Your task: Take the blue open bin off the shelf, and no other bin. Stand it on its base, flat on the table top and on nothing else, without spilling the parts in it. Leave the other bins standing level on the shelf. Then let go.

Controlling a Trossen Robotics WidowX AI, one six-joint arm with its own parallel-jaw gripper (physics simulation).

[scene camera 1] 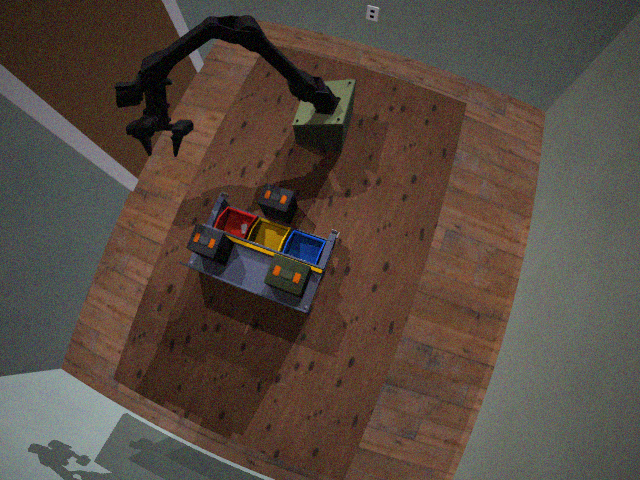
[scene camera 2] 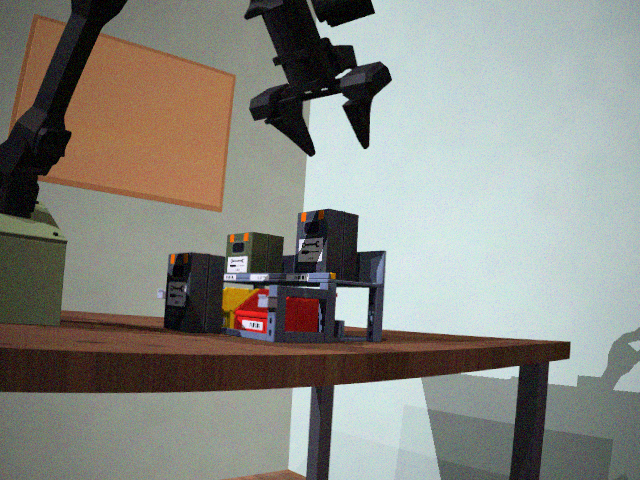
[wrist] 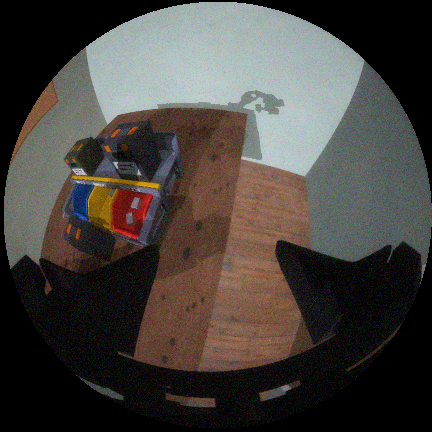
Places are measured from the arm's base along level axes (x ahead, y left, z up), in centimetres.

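Where they show: gripper, fingertip midpoint: [scene camera 1: 162, 156] [scene camera 2: 339, 151] [wrist: 217, 249]; arm's base at its link origin: [scene camera 1: 327, 105] [scene camera 2: 9, 208].
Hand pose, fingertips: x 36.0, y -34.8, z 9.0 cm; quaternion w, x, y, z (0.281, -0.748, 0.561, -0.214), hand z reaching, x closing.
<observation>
Each offset is from my fingertips to the centre of the thing. Level surfaces: height alone.
The blue open bin @[dx +7.5, dy +44.4, dz -21.4 cm] [scene camera 1: 305, 246] [wrist: 81, 201] stands at one end of the row on the shelf's lower level, beside the yellow bin @[dx +7.8, dy +33.2, dz -21.4 cm] [scene camera 1: 269, 235] [wrist: 101, 207]. The red bin @[dx +8.5, dy +22.1, dz -21.4 cm] [scene camera 1: 235, 223] [scene camera 2: 302, 315] [wrist: 132, 214] stands at the other end, with light parts in it. The shelf [scene camera 1: 242, 268] [scene camera 2: 376, 315] [wrist: 170, 162] is a grey rack with a yellow strip on its upper board. My gripper [scene camera 1: 162, 155] [scene camera 2: 339, 151] [wrist: 217, 249] is open and empty, high above the table and off to the red bin's side. The blue bin does not show in scene camera 2; its contents are too dim to tell.
A dark case @[dx -3.9, dy +32.0, dz -19.2 cm] [scene camera 1: 277, 202] [scene camera 2: 192, 291] [wrist: 89, 236] stands on the table top @[dz -25.8 cm] [scene camera 1: 361, 310] in front of the bins. Another dark case @[dx +16.2, dy +21.9, dz -9.5 cm] [scene camera 1: 207, 241] [scene camera 2: 327, 242] [wrist: 132, 147] and a green case @[dx +15.4, dy +45.0, dz -10.8 cm] [scene camera 1: 287, 273] [scene camera 2: 254, 252] [wrist: 84, 156] stand on the shelf's upper board.
</observation>
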